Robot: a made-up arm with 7 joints.
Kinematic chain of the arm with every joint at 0, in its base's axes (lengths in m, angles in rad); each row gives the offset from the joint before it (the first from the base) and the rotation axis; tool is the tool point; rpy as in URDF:
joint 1: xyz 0.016 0.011 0.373 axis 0 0.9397 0.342
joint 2: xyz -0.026 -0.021 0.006 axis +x
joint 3: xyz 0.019 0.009 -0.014 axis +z
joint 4: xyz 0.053 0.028 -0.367 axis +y
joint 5: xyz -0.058 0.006 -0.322 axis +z
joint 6: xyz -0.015 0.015 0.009 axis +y
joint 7: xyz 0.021 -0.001 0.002 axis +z
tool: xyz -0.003 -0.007 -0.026 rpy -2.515 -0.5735 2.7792
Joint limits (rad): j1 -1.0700..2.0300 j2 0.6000..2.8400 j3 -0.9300..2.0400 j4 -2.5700..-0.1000 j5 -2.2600..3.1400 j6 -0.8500..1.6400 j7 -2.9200..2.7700
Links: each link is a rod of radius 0.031 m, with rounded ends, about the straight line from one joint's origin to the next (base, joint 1, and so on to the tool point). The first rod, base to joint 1, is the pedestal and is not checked.
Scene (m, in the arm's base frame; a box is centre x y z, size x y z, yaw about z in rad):
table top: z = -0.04
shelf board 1: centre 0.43 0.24 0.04 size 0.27 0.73 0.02 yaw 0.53
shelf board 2: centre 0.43 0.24 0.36 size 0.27 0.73 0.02 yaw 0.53
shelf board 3: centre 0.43 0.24 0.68 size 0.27 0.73 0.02 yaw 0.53
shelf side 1: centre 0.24 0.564 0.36 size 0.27 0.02 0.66 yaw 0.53
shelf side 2: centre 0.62 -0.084 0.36 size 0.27 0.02 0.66 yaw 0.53
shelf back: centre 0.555 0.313 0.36 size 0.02 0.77 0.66 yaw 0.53
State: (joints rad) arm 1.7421 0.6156 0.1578 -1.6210 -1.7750 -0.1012 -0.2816
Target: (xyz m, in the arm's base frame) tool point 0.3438 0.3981 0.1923
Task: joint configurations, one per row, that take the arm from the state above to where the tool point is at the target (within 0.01 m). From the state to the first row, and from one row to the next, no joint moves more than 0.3 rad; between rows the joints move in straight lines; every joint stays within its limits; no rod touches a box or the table.
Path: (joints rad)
1: 1.4606 0.6389 0.2350 -1.8989 -1.7702 -0.0821 -0.2869
2: 1.1791 0.6622 0.3121 -2.1768 -1.7654 -0.0630 -0.2922
3: 0.8977 0.6856 0.3893 -2.4548 -1.7606 -0.0439 -0.2975
4: 0.6621 0.8026 0.3022 -2.1969 -1.7651 -0.0307 -0.2916
5: 0.4266 0.9197 0.2151 -1.9390 -1.7696 -0.0175 -0.2856
6: 0.1911 1.0368 0.1279 -1.6811 -1.7741 -0.0042 -0.2796

